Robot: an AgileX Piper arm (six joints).
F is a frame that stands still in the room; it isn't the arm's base.
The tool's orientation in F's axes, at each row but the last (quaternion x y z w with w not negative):
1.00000, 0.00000, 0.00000, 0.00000
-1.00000, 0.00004, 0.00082, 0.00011
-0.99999, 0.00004, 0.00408, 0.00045
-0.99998, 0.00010, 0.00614, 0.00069
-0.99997, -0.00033, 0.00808, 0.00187
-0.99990, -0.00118, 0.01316, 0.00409
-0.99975, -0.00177, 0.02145, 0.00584
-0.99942, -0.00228, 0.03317, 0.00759
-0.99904, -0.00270, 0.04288, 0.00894
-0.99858, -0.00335, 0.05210, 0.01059
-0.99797, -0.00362, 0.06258, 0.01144
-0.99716, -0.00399, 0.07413, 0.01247
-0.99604, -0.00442, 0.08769, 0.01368
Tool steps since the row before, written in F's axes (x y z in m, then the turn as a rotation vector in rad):
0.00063, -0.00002, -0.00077, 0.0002, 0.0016, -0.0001
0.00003, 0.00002, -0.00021, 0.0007, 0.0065, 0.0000
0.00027, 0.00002, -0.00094, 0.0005, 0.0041, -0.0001
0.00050, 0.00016, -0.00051, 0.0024, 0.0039, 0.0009
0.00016, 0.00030, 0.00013, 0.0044, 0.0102, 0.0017
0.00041, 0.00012, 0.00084, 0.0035, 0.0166, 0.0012
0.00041, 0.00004, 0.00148, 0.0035, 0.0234, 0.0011
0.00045, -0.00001, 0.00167, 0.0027, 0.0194, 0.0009
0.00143, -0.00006, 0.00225, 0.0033, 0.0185, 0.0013
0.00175, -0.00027, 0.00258, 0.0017, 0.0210, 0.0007
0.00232, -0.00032, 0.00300, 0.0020, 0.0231, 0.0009
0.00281, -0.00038, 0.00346, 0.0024, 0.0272, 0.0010
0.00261, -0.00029, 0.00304, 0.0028, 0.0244, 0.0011
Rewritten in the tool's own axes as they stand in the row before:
0.00063, 0.00002, 0.00077, 0.0002, -0.0016, 0.0001
0.00003, -0.00002, 0.00021, 0.0007, -0.0065, 0.0000
0.00028, -0.00002, 0.00094, 0.0005, -0.0041, 0.0001
0.00051, -0.00016, 0.00050, 0.0024, -0.0039, -0.0009
0.00016, -0.00030, -0.00013, 0.0044, -0.0102, -0.0017
0.00039, -0.00013, -0.00085, 0.0035, -0.0166, -0.0012
0.00035, -0.00006, -0.00150, 0.0035, -0.0234, -0.0010
0.00034, -0.00001, -0.00170, 0.0027, -0.0194, -0.0008
0.00123, 0.00003, -0.00237, 0.0033, -0.0185, -0.0013
0.00147, 0.00022, -0.00275, 0.0018, -0.0210, -0.0004
0.00192, 0.00026, -0.00327, 0.0021, -0.0231, -0.0006
0.00226, 0.00031, -0.00385, 0.0025, -0.0272, -0.0007
0.00204, 0.00022, -0.00346, 0.0028, -0.0244, -0.0009

